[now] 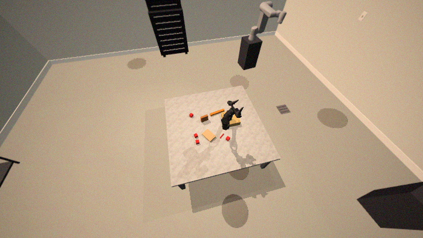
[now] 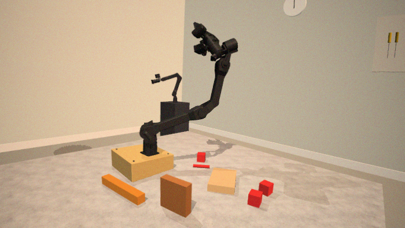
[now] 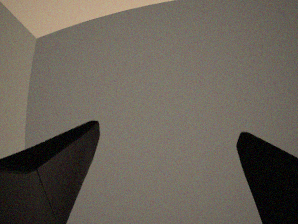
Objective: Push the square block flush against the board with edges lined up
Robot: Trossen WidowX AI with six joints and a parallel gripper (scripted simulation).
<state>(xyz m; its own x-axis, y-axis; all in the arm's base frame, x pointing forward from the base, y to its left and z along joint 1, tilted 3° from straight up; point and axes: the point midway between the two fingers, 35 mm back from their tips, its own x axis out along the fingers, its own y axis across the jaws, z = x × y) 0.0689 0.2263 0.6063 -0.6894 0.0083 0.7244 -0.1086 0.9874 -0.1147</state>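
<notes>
Now: gripper tip 640 mm above the brown square block, 390 mm to the left of it and 250 mm short of it. Round my gripper tip: thin red stick 690 mm below, 110 mm ahead, 80 mm to the right; then long orange board 680 mm below, 450 mm to the right, 30 mm ahead; then tan block 680 mm below, 270 mm ahead, 140 mm to the right.
</notes>
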